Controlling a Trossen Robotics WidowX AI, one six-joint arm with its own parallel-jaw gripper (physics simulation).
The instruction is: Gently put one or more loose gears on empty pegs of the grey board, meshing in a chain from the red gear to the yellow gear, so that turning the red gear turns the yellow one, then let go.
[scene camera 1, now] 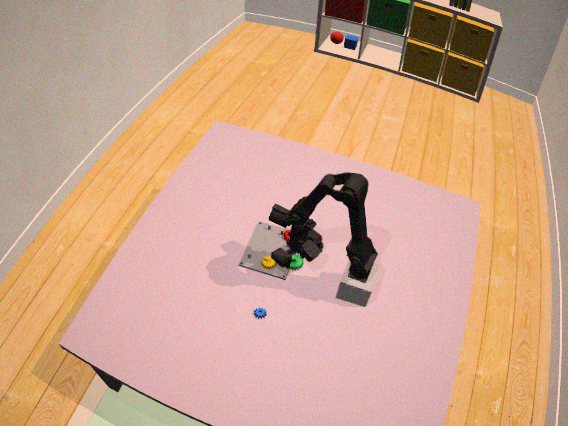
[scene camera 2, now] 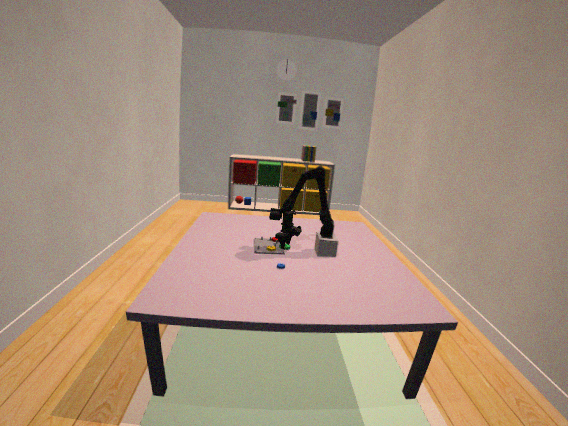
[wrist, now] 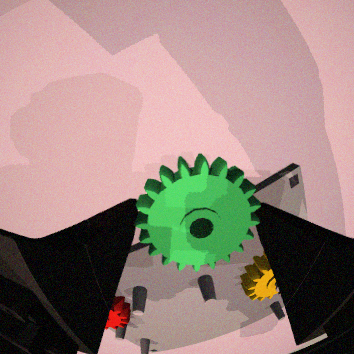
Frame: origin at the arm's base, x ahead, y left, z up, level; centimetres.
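Seen in the pictures: gripper, fingertip midpoint: (scene camera 1: 294,263) (scene camera 2: 285,247) (wrist: 198,208); arm's base at its link origin: (scene camera 1: 359,272) (scene camera 2: 326,235).
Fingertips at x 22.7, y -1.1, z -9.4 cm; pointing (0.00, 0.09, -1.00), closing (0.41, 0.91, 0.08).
Note:
Offsets run from my fingertips to a thing's top centre. Level surfaces: height alone.
My gripper (wrist: 198,208) is shut on the green gear @[dx +0.3, dy -0.2, dz +1.4 cm] (scene camera 1: 296,262) (scene camera 2: 286,246) (wrist: 200,215), one finger at each side. The gear hangs above the near-robot edge of the grey board @[dx +9.8, dy -2.7, dz +1.9 cm] (scene camera 1: 265,245) (scene camera 2: 262,244) (wrist: 190,330). The red gear @[dx +5.7, dy -10.5, dz +1.3 cm] (scene camera 1: 287,234) (scene camera 2: 274,239) (wrist: 118,315) sits on the board, partly hidden by the arm and a finger. The yellow gear @[dx +8.0, dy +3.7, dz +1.4 cm] (scene camera 1: 268,262) (scene camera 2: 271,248) (wrist: 261,282) sits on the board. Bare pegs @[dx +5.1, dy -6.2, dz +1.7 cm] (wrist: 139,300) @[dx +6.0, dy -1.4, dz +1.7 cm] (wrist: 207,288) stand between the red and yellow gears in the wrist view. A small blue gear @[dx +2.5, dy +23.1, dz +0.5 cm] (scene camera 1: 260,313) (scene camera 2: 281,266) lies loose on the table.
The pink table @[dz -1.2 cm] (scene camera 1: 190,320) (scene camera 2: 290,295) (wrist: 60,45) bears the board, the loose blue gear and the arm's grey base block (scene camera 1: 353,292) (scene camera 2: 326,247). A shelf unit (scene camera 1: 484,65) (scene camera 2: 230,182) stands on the floor behind the table.

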